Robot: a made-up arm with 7 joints.
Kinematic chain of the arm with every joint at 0, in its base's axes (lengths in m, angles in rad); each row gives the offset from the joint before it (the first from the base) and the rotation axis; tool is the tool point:
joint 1: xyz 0 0 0 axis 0 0.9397 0.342
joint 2: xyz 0 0 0 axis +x
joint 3: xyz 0 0 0 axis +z
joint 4: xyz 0.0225 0 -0.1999 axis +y
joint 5: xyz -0.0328 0 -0.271 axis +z
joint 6: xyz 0 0 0 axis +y
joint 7: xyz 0 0 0 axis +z
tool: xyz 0 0 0
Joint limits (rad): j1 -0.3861..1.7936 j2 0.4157..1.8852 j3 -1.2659..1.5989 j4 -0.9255..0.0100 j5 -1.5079..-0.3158 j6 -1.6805..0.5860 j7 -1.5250..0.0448
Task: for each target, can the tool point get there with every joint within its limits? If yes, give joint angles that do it. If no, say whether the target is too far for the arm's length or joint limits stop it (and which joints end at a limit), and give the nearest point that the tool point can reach.
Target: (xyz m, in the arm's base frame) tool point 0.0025 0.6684 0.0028
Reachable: no: too far | nearest point 0.0018 0.4741 0.0020 | short by 0.194 m
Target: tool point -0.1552 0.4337 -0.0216
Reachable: yes | joints 1.5330 1.3943 0.3592 -0.7077 -0.4356 0.3704 -1.2089
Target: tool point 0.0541 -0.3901 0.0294
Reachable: no: joint limits stop it (at a limit: joint 1, joint 2, joint 3, joint 4) | nearest point -0.4068 -0.1802 -0.0393 | short by 0.511 m
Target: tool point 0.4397 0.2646 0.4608
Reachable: no: too far | nearest point 0.1748 0.3243 0.2525 | short by 0.342 m
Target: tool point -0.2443 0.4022 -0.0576
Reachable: yes | joints 1.0855 1.2632 -0.3960 -0.2591 -0.8023 0.0500 -0.4617
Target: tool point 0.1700 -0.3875 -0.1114
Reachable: no: joint limits stop it (at a limit: joint 1, joint 2, joint 4) | nearest point 0.2293 -0.0491 -0.3801 | short by 0.436 m
